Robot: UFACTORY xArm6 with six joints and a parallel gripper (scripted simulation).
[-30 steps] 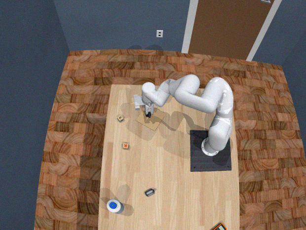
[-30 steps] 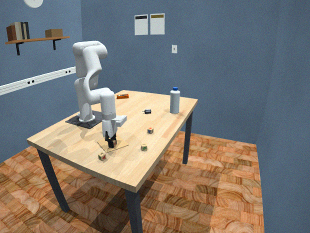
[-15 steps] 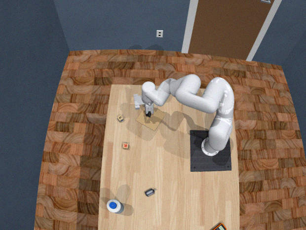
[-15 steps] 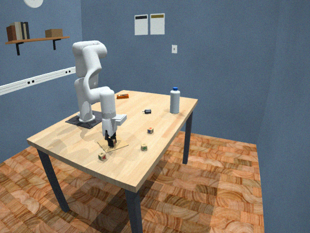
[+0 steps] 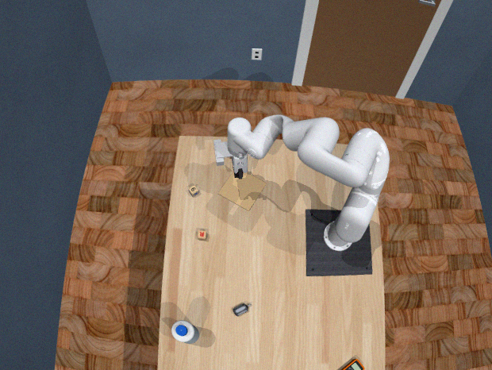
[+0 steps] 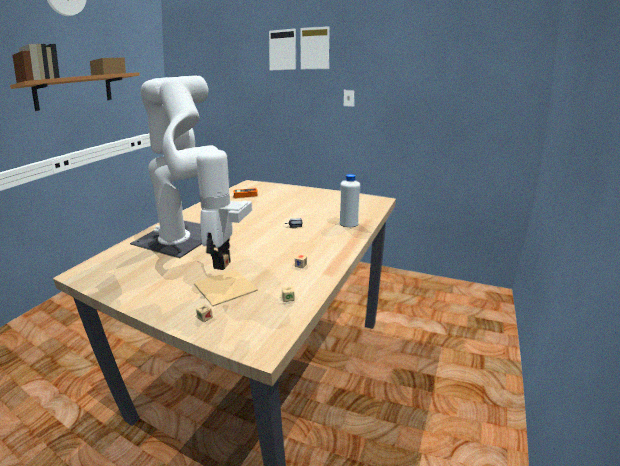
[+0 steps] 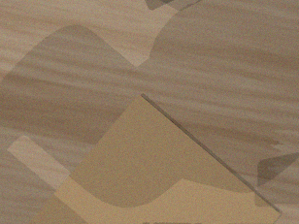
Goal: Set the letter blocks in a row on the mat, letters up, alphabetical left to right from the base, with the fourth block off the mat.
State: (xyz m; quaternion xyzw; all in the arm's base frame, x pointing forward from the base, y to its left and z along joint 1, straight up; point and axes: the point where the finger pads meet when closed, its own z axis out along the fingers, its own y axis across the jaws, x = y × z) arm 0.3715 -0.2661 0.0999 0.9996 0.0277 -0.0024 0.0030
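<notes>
Now: the tan mat 10 cm below my hand, 3 cm to the left of it and 2 cm behind it. From my hand the other things lie so: orange device 83 cm to the left, 33 cm behind, 9 cm below; then small dark object 51 cm to the left, 9 cm below, 3 cm ahead.
</notes>
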